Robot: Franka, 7 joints.
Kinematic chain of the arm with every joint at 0, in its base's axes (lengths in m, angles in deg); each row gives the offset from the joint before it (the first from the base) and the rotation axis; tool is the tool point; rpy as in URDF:
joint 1: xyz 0 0 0.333 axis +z
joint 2: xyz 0 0 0 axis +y
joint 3: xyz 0 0 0.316 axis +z
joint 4: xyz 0.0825 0 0 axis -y
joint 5: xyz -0.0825 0 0.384 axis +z
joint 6: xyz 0 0 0 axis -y
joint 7: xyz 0.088 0 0 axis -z
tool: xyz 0 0 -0.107 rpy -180 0 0
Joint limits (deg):
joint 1: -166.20..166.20
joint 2: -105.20..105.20
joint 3: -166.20..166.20
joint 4: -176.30..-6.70
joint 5: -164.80..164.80
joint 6: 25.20..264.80
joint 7: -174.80..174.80
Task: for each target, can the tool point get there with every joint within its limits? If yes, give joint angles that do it. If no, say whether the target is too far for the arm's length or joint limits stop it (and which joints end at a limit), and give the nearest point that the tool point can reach.
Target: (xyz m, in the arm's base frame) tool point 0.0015 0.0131 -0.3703
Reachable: no: joint limits stop it (at a limit: joint 2) | nearest point 0.0052 0.0456 -0.3048 | short by 0.073 m
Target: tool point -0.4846 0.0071 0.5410
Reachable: yes | joints -93.65 -16.17 -96.73 -117.53 -94.90 223.32 23.44
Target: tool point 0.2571 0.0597 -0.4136
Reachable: no: joint limits stop it (at a limit: joint 2) | nearest point 0.2588 0.0601 -0.3605 | short by 0.053 m
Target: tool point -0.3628 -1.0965 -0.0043
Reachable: no: too far | nearest point -0.2587 -0.7818 0.0925 | short by 0.345 m
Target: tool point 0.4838 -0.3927 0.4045
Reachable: yes | joints 91.75 -44.68 -127.80 -111.10 133.43 57.16 42.39
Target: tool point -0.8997 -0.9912 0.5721
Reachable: no: too far | nearest point -0.5676 -0.6253 0.4838 | short by 0.502 m
